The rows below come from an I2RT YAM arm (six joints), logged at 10 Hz.
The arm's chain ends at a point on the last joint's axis. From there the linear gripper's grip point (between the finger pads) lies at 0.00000 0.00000 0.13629 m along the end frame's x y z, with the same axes.
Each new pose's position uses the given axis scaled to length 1; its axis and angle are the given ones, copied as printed.
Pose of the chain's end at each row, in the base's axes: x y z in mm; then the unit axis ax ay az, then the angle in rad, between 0 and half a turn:
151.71 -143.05 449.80 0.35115 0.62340 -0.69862 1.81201
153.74 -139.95 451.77 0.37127 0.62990 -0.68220 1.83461
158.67 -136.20 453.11 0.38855 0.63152 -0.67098 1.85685
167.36 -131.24 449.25 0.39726 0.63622 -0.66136 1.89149
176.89 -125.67 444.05 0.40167 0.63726 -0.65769 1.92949
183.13 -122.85 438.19 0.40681 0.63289 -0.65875 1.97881
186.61 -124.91 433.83 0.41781 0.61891 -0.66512 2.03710
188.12 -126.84 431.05 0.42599 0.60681 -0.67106 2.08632
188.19 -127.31 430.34 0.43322 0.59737 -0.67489 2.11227
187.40 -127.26 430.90 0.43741 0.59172 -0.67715 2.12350
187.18 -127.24 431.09 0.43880 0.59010 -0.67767 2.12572
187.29 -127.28 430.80 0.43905 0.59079 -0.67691 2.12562
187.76 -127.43 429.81 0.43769 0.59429 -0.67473 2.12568
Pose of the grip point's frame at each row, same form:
192.79 -263.06 499.65 0.35115 0.62340 -0.69862 1.81201
193.10 -262.64 496.20 0.37127 0.62990 -0.68220 1.83461
195.68 -261.05 493.33 0.38855 0.63152 -0.67098 1.85685
202.55 -258.05 484.69 0.39726 0.63622 -0.66136 1.89149
209.57 -254.10 475.85 0.40167 0.63726 -0.65769 1.92949
211.29 -253.11 466.72 0.40681 0.63289 -0.65875 1.97881
207.05 -257.10 459.96 0.41781 0.61891 -0.66512 2.03710
201.91 -260.21 455.49 0.42599 0.60681 -0.67106 2.08632
197.57 -261.17 454.17 0.43322 0.59737 -0.67489 2.11227
194.48 -261.28 454.65 0.43741 0.59172 -0.67715 2.12350
193.66 -261.29 454.85 0.43880 0.59010 -0.67767 2.12572
193.89 -261.36 454.35 0.43905 0.59079 -0.67691 2.12562
195.15 -261.57 452.74 0.43769 0.59429 -0.67473 2.12568

